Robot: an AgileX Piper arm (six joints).
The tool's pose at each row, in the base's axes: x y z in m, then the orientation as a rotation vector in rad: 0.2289 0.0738 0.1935 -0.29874 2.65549 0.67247; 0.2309 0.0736 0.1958 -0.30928 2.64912 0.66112; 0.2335 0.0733 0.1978 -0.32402 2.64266 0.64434; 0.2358 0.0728 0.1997 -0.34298 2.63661 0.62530; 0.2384 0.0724 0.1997 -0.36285 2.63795 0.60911; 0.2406 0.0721 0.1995 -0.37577 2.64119 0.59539; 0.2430 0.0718 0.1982 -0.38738 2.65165 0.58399; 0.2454 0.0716 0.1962 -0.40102 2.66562 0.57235; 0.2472 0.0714 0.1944 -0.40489 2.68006 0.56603
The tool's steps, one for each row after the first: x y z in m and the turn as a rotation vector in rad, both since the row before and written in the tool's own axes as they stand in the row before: -0.0027 0.0002 -0.0013 0.00585 -0.00463 -0.01078; -0.0031 -0.0002 -0.0009 0.00902 -0.00416 -0.01459; -0.0028 -0.0004 -0.0010 0.00999 -0.00272 -0.01768; -0.0022 -0.0012 0.0007 0.00826 0.00498 -0.01567; -0.0018 -0.0011 0.0007 0.00771 0.00530 -0.01010; -0.0015 -0.0015 0.0017 0.00653 0.01204 -0.00677; -0.0012 -0.0017 0.0023 0.00643 0.01596 -0.00709; -0.0008 -0.0014 0.0020 0.00416 0.01423 0.00037
